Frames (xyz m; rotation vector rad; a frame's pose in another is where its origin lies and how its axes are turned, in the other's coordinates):
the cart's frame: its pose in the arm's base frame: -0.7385 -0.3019 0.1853 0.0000 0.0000 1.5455
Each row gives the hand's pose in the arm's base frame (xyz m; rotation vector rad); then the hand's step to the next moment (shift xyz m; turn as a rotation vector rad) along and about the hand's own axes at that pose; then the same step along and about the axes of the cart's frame.
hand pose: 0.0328 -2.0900 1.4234 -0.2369 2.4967 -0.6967
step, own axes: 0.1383 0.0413 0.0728 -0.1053 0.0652 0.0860
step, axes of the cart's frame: -0.0396 0.0775 -0.1362 0.0534 -0.1320 -0.0495
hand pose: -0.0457 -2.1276 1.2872 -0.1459 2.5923 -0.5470
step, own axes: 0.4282 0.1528 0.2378 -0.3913 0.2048 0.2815
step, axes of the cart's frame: -0.0357 0.2616 -0.4400 0.1772 -0.4731 -0.1381
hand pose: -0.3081 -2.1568 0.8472 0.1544 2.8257 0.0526
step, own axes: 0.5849 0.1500 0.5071 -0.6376 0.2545 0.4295
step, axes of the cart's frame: 0.2147 0.3879 -0.6521 0.2090 -0.7560 -0.2015
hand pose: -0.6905 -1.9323 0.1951 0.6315 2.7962 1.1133
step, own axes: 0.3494 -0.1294 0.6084 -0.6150 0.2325 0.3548
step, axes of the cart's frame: 0.4398 0.2485 -0.5038 0.1544 -0.7134 -0.1593
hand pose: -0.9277 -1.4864 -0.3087 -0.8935 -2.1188 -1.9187
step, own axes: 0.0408 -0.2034 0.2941 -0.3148 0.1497 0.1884
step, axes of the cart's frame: 0.2885 0.0635 -0.2056 0.0861 -0.3826 -0.0564
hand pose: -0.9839 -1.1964 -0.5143 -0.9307 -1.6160 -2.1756
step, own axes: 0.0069 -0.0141 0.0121 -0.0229 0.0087 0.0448
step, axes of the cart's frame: 0.0168 0.0096 -0.0042 0.0361 -0.0361 -0.0005
